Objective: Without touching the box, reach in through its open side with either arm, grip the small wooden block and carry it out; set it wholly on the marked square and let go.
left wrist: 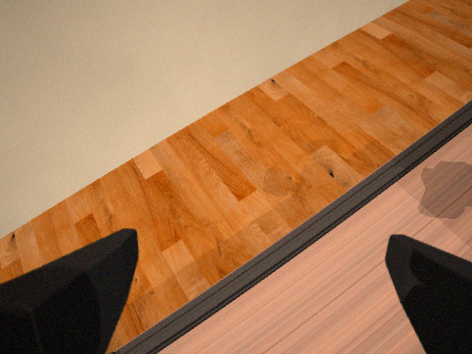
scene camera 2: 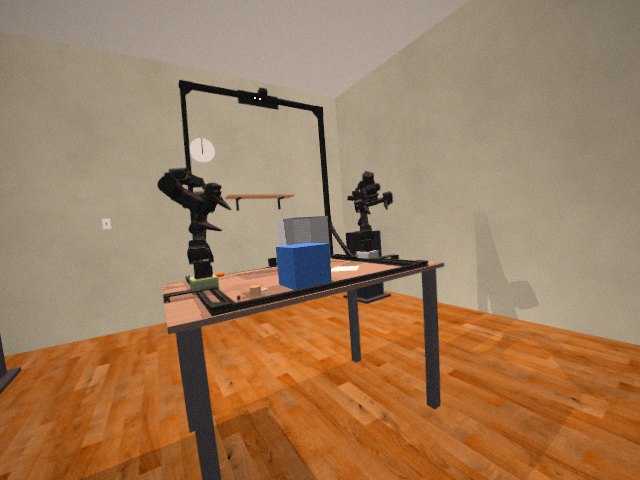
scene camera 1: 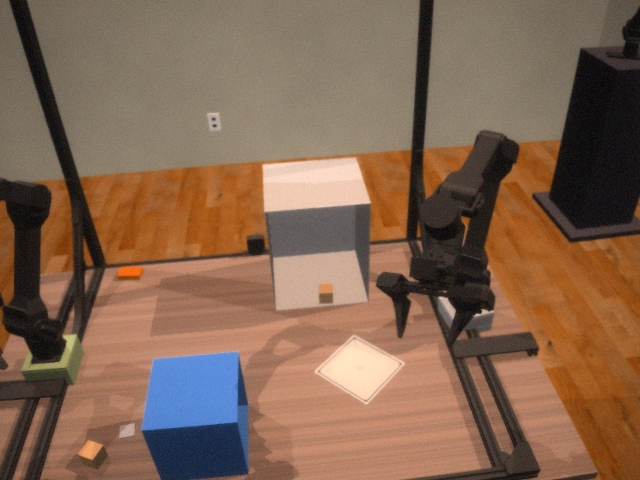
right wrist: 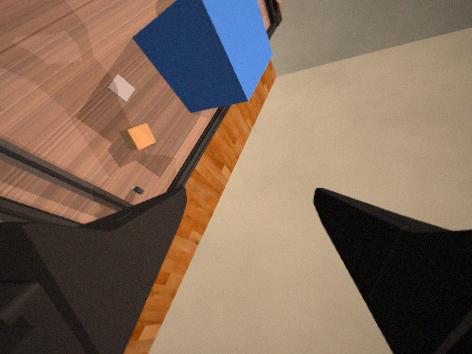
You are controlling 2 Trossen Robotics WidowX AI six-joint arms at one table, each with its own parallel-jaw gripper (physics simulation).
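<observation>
The white box (scene camera 1: 315, 183) (scene camera 2: 305, 229) stands at the back of the table, its open side facing scene camera 1. A small wooden block (scene camera 1: 325, 293) sits inside on its floor, near the front edge and right of centre. The marked square (scene camera 1: 360, 359) (scene camera 2: 345, 268), pale with a dark outline, lies in front of the box. My left gripper (scene camera 1: 425, 340) (left wrist: 264, 245) is open and empty, right of the box and square in scene camera 1, above the table. My right gripper (scene camera 2: 225, 218) (right wrist: 249, 194) is open and empty, raised high at the table's left side.
A blue box (scene camera 1: 193, 392) (scene camera 2: 303, 266) (right wrist: 215, 60) stands at the front left. Left of it lie another wooden block (scene camera 1: 92, 453) (scene camera 2: 254, 290) (right wrist: 141, 136) and a pale tile (scene camera 1: 126, 430) (right wrist: 121, 88). An orange piece (scene camera 1: 129, 272) lies at the back left. A frame post (scene camera 1: 421, 103) rises behind the left arm.
</observation>
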